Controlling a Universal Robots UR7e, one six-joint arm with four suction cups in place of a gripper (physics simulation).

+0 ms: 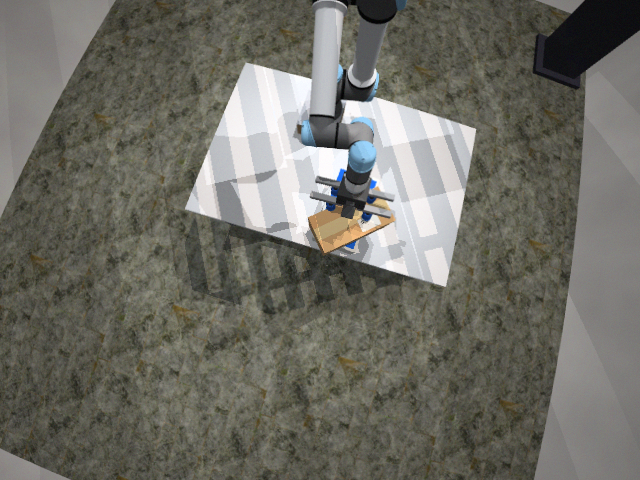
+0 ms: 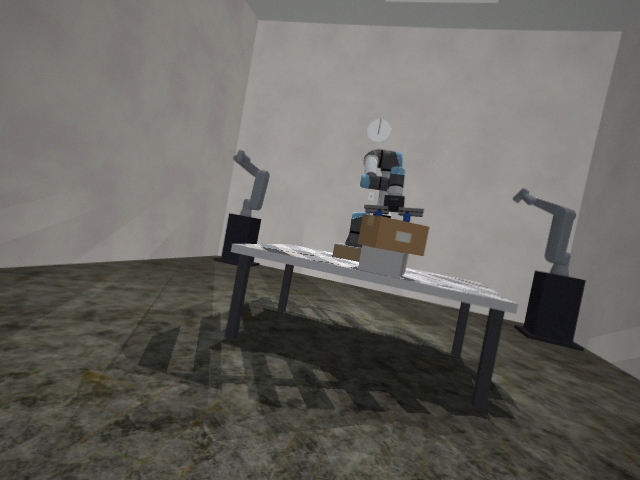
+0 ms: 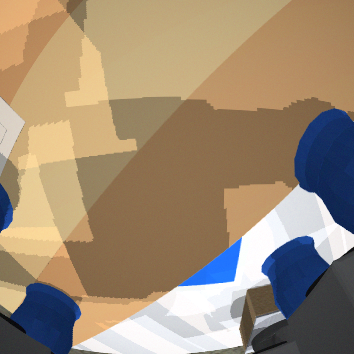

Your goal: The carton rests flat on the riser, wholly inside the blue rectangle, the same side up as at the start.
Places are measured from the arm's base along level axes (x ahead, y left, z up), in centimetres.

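Where they show: end effector, tool point: [image 3: 158,245]; arm's base, origin of the base link: [image 2: 356,246] [image 3: 277,333].
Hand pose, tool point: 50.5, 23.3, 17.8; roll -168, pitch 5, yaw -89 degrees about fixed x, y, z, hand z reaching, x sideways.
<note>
Each offset is from my tool point to the top centre of the thing, as dx, dy, dz. Level surfaces: height alone.
The brown carton @(+5.4, +2.2, +0.3) [image 1: 335,230] [image 2: 385,234] [image 3: 175,158] sits on top of the grey riser @(-2.9, +0.0, -14.7) [image 2: 382,262] near the table's front edge. It is turned askew and overhangs the riser on the right. A corner of the blue rectangle @(-2.9, +0.0, -14.7) [image 1: 352,247] [image 3: 218,270] shows from under the carton's edge. My gripper [image 1: 351,198] [image 2: 393,210] is right on top of the carton. Its dark blue suction cups [image 3: 294,272] press on or hang just past the carton's top face, and it holds the carton by suction. I cannot tell whether the carton is lifted off the riser.
The white striped table @(dz -26.7) [image 1: 248,154] [image 2: 450,289] stands on dark legs over a mottled floor. A small brown block [image 2: 346,251] [image 3: 256,309] lies on the table behind the riser. Two idle grey arms on black pedestals [image 2: 243,234] [image 2: 552,305] stand off to each side.
</note>
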